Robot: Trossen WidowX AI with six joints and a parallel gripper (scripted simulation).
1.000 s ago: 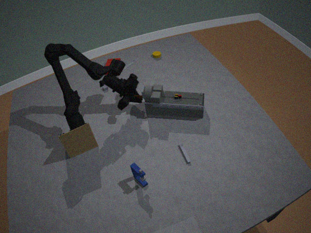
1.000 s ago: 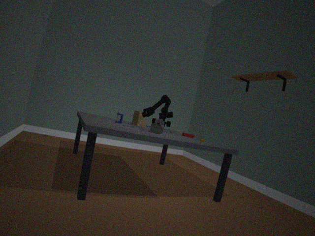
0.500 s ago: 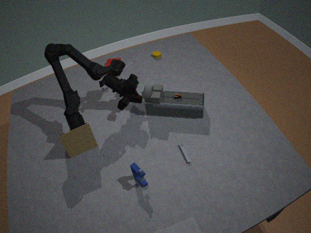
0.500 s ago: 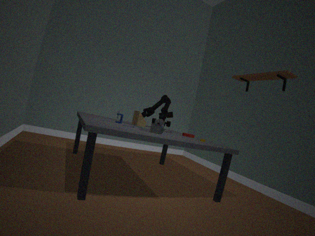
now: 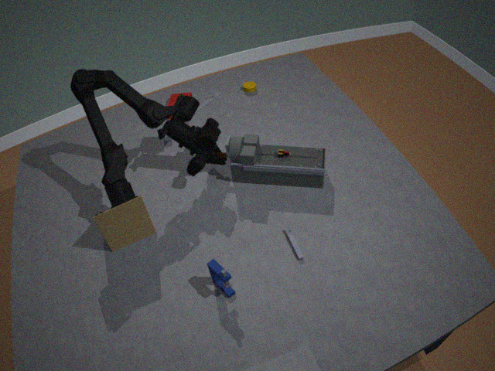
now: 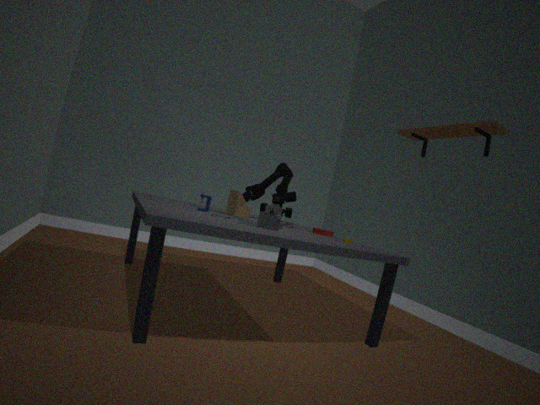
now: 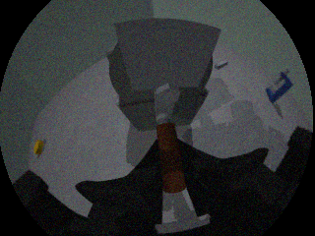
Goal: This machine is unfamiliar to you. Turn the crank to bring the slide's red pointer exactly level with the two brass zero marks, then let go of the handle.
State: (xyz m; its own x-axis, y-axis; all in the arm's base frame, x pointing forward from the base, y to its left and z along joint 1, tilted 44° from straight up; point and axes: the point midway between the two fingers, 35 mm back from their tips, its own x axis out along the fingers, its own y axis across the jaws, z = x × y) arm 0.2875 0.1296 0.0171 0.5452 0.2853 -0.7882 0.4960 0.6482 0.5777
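My gripper tip is now 15 cm short of the red pointer, 10 cm to the left of it and 5 cm below it. Round my gripper tip: grey bar (7 cm ahead, 33 cm to the right, 3 cm below); brown crank handle (2 cm behind, 1 cm to the left, 3 cm above); small grey block (14 cm behind, 22 cm to the left, 2 cm below).
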